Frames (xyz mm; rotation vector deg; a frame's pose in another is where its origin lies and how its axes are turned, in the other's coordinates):
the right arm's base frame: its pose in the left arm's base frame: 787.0 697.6 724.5 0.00 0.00 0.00
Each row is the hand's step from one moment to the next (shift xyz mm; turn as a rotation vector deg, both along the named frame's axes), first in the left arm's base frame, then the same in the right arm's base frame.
Working: the left arm's base frame: its pose in the right arm's base frame: -787.0 -697.6 -724.5 0.00 0.00 0.00

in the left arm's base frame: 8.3 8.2 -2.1 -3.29 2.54 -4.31
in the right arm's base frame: 8.3 8.2 -2.1 -3.29 2.54 -4.31
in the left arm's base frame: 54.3 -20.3 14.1 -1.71 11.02 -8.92
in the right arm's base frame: 54.3 -20.3 14.1 -1.71 11.02 -8.92
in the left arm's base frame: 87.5 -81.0 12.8 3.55 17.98 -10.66
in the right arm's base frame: 87.5 -81.0 12.8 3.55 17.98 -10.66
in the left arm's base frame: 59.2 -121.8 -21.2 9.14 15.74 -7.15
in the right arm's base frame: 59.2 -121.8 -21.2 9.14 15.74 -7.15
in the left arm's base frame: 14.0 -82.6 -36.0 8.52 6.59 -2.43
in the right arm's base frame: 14.0 -82.6 -36.0 8.52 6.59 -2.43
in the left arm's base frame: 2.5 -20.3 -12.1 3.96 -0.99 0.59
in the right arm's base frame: 2.5 -20.3 -12.1 3.96 -0.99 0.59
